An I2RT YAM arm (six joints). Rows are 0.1 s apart.
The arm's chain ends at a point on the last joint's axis. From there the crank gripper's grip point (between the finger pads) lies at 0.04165 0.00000 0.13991 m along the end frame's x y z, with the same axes.
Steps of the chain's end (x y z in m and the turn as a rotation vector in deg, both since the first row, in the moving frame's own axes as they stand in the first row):
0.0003 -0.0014 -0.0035 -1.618 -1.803 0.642
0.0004 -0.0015 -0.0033 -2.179 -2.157 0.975
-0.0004 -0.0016 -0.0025 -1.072 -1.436 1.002
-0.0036 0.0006 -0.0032 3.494 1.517 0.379
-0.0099 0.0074 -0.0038 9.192 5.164 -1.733
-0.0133 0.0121 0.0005 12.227 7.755 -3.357
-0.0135 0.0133 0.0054 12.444 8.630 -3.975
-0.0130 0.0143 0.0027 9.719 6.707 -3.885
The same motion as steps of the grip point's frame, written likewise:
-0.0041 0.0030 -0.0023 -1.618 -1.803 0.642
-0.0049 0.0045 -0.0019 -2.179 -2.157 0.975
-0.0039 0.0017 -0.0015 -1.072 -1.436 1.002
0.0001 -0.0076 -0.0046 3.494 1.517 0.379
0.0021 -0.0161 -0.0100 9.192 5.164 -1.733
0.0041 -0.0198 -0.0098 12.227 7.755 -3.357
0.0057 -0.0196 -0.0060 12.444 8.630 -3.975
0.0021 -0.0122 -0.0053 9.719 6.707 -3.885

